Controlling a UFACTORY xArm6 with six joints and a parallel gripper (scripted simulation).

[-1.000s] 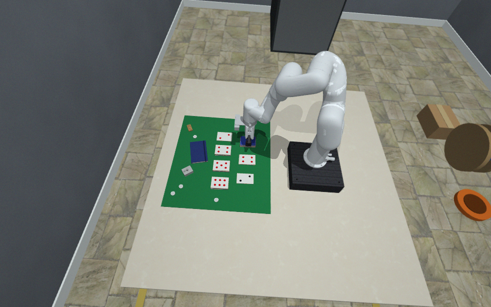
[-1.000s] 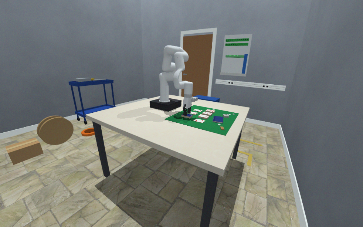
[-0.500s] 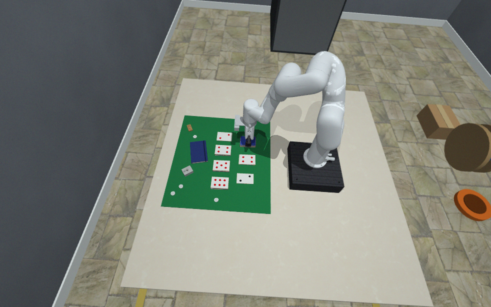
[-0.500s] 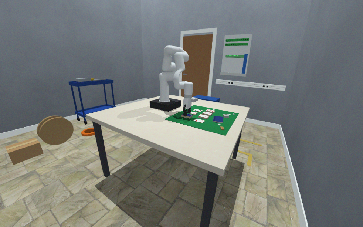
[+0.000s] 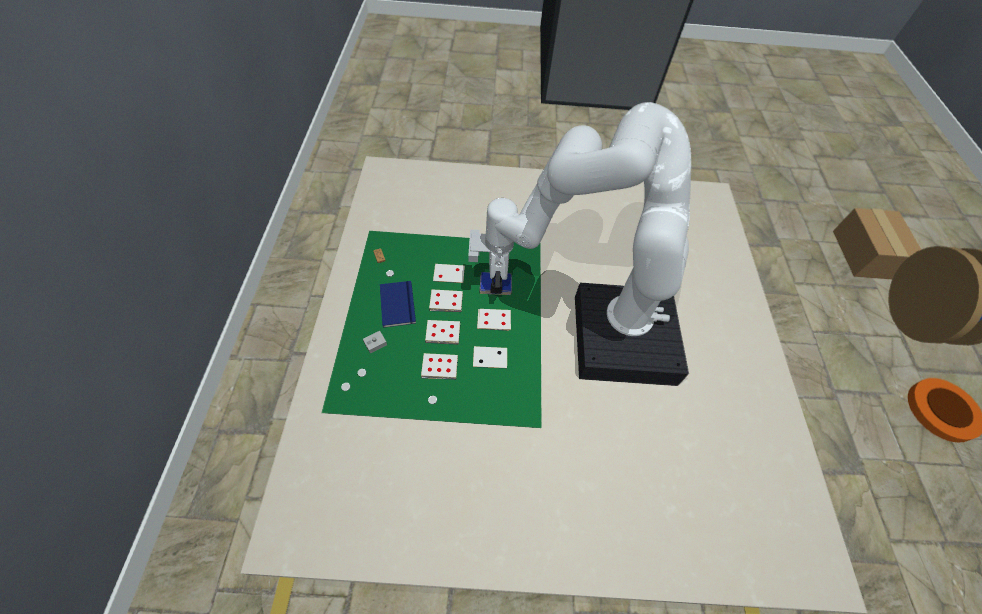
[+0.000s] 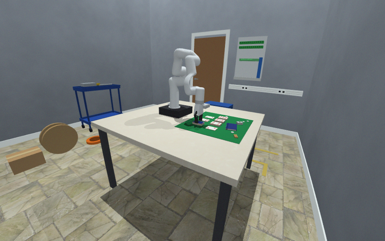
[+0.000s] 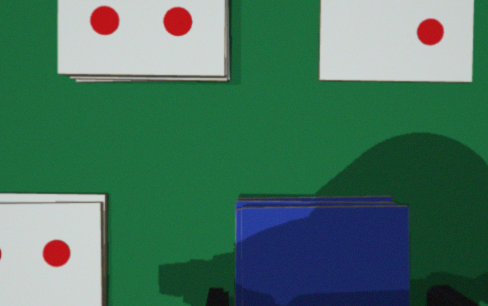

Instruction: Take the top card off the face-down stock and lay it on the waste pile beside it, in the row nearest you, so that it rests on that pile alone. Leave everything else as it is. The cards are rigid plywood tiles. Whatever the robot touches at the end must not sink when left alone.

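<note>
The black-pip card is 24 cm to the left of my hand, 3 cm below it and 1 cm behind it. Round my hand: grey block (30 cm ahead, 24 cm to the left, 2 cm below); green mat (13 cm to the left, 13 cm ahead, 5 cm below).
</note>
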